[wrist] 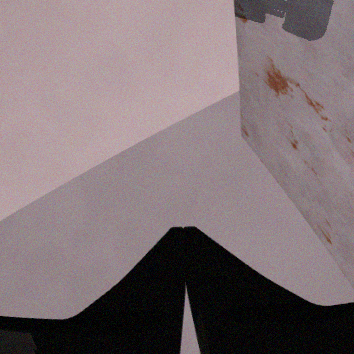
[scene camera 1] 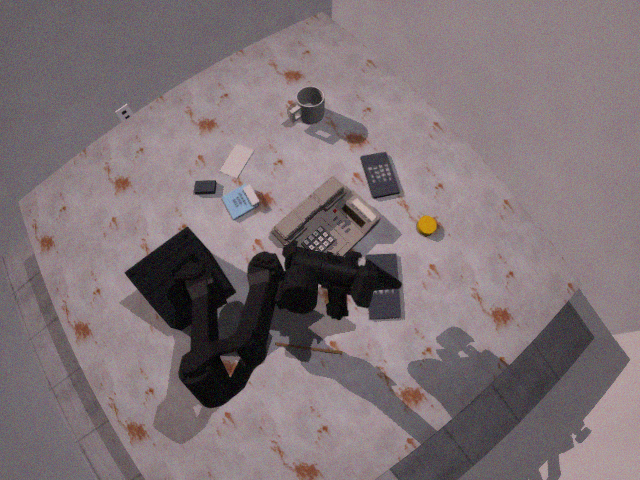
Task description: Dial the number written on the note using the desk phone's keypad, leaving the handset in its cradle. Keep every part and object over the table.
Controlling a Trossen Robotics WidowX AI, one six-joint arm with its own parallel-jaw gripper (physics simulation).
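Places are measured from the arm's base along level axes (x up, y right, z ahead), in metres.
Pixels of known places: gripper, fingertip midpoint: point(wrist: 182, 238) point(scene camera 1: 401, 285); arm's base at its link origin: point(scene camera 1: 190, 272).
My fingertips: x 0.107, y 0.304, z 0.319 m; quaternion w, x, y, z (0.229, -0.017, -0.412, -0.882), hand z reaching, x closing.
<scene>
Ahead of a thing's pixels: the offset from my fingertips to its middle. "spot": to the spot under its first point.
The beige desk phone @[dy -0.241, dx -0.219, dz +0.014 m] point(scene camera 1: 356, 235) lies mid-table in the scene view, its handset @[dy -0.292, dx -0.199, dz +0.003 m] point(scene camera 1: 308, 212) in the cradle along its upper left side. Its keypad @[spot: dy -0.221, dx -0.213, dz -0.027 m] point(scene camera 1: 317, 239) shows light keys on dark; the arm hides the phone's lower edge. A pale card @[dy -0.551, dx -0.239, dz -0.061 m] point(scene camera 1: 236, 160), possibly the note, lies up and left of the phone, with no readable number. My gripper point(scene camera 1: 399, 284) point(wrist: 182, 238) is shut and empty, its fingertips together. In the scene view it appears over a dark keypad device @[dy -0.033, dx -0.236, dz +0.033 m] point(scene camera 1: 384, 305), right of and below the phone. The phone does not show in the wrist view.
A blue item with small print @[dy -0.435, dx -0.235, dz -0.122 m] point(scene camera 1: 237, 203) and a small black block @[dy -0.533, dx -0.233, dz -0.176 m] point(scene camera 1: 205, 187) lie near the card. A grey mug @[dy -0.551, dx -0.197, dz +0.184 m] point(scene camera 1: 311, 109) stands at the back. A dark calculator @[dy -0.271, dx -0.235, dz +0.224 m] point(scene camera 1: 381, 174) and yellow disc @[dy -0.082, dx -0.231, dz +0.225 m] point(scene camera 1: 427, 225) lie right of the phone. A thin stick @[dy -0.023, dx -0.237, dz -0.204 m] point(scene camera 1: 308, 348) lies below the arm.
</scene>
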